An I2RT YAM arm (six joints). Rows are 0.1 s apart.
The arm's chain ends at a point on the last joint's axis. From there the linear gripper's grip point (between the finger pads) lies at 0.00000 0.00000 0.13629 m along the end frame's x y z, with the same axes.
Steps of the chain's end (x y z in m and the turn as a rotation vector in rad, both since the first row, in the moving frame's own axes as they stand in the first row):
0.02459 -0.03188 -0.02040 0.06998 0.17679 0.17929
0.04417 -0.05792 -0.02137 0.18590 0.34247 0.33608
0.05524 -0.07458 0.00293 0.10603 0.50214 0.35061
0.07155 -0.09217 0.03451 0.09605 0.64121 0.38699
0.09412 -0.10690 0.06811 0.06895 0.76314 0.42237
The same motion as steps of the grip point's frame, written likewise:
0.04926 -0.03916 -0.02285 0.06998 0.17679 0.17929
0.09298 -0.07448 -0.03149 0.18590 0.34247 0.33608
0.12181 -0.07650 -0.01445 0.10603 0.50214 0.35061
0.15328 -0.08793 0.00720 0.09605 0.64121 0.38699
0.18722 -0.09454 0.03059 0.06895 0.76314 0.42237

